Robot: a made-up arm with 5 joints.
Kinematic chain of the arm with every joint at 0, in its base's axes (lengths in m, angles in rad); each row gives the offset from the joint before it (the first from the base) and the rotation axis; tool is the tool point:
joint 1: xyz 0 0 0.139 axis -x
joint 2: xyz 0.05 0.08 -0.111 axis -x
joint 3: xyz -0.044 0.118 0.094 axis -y
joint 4: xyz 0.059 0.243 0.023 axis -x
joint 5: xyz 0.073 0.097 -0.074 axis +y
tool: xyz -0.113 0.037 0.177
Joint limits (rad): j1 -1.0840..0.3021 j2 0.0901..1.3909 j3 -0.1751..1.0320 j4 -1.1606..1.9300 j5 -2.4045..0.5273
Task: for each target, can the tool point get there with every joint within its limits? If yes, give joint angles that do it. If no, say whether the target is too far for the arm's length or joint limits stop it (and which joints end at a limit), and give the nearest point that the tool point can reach.
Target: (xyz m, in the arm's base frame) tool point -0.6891 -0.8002 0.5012
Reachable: no: too far | nearest point -0.1024 0.0400 0.5658 | short by 1.027 m
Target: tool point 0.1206 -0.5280 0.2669
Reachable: no: joint limits stop it (at a limit: joint 1, joint 2, joint 3, joint 4, joint 5) | nearest point 0.0588 0.0165 0.2959 | short by 0.549 m
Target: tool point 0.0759 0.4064 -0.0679
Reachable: yes | joints -0.9387 1.2887 0.5720 0.7928 -1.5549
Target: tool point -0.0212 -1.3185 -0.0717
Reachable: no: too far | nearest point 0.0512 -0.2019 -0.2995 | short by 1.142 m
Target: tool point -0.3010 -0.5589 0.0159
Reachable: no: joint limits stop it (at a limit: joint 1, joint 2, joint 3) | nearest point 0.0023 -0.1480 -0.2234 | short by 0.564 m
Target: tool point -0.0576 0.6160 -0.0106
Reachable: yes | joints -0.5548 1.2111 -0.0262 -0.9234 -0.6768
